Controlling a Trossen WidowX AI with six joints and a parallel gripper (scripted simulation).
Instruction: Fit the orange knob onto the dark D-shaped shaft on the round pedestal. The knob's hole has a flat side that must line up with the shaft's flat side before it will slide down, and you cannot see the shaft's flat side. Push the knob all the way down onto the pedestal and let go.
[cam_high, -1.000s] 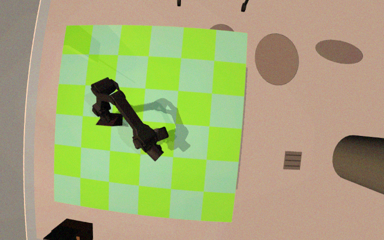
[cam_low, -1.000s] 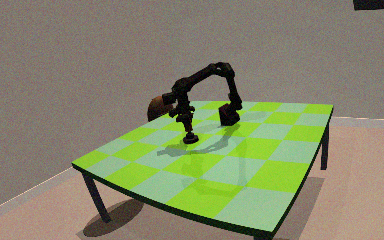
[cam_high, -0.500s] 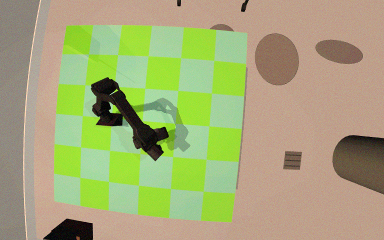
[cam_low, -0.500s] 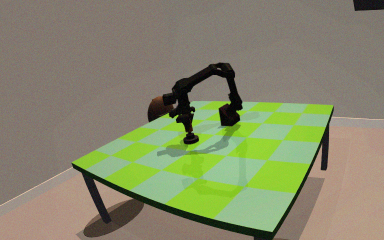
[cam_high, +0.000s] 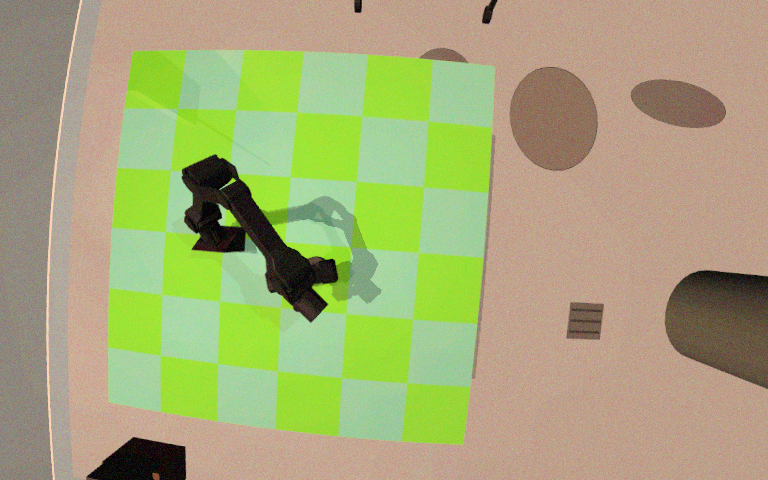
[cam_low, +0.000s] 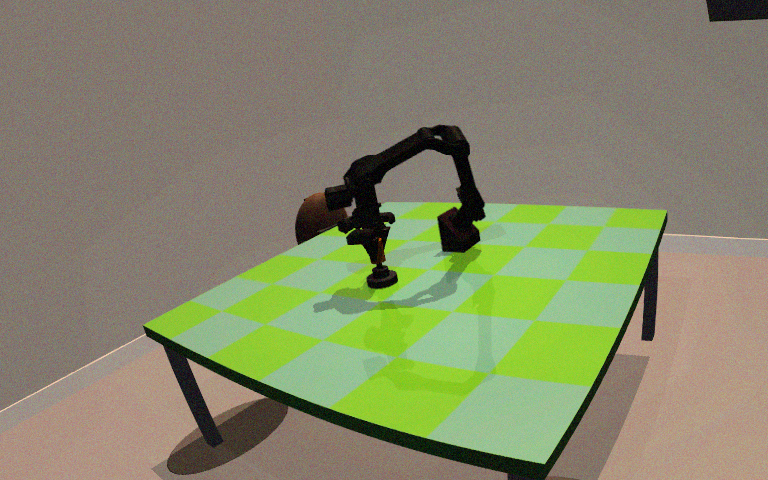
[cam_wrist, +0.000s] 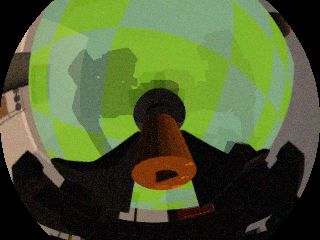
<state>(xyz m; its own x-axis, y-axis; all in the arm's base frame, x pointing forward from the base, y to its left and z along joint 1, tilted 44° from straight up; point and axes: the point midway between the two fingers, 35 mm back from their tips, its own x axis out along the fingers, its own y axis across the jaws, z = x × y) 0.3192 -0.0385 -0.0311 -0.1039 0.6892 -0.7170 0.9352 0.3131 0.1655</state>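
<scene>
Now: gripper tip 20 mm below the orange knob. The rest, counted from my gripper tip: dark round pedestal: 40 mm below.
</scene>
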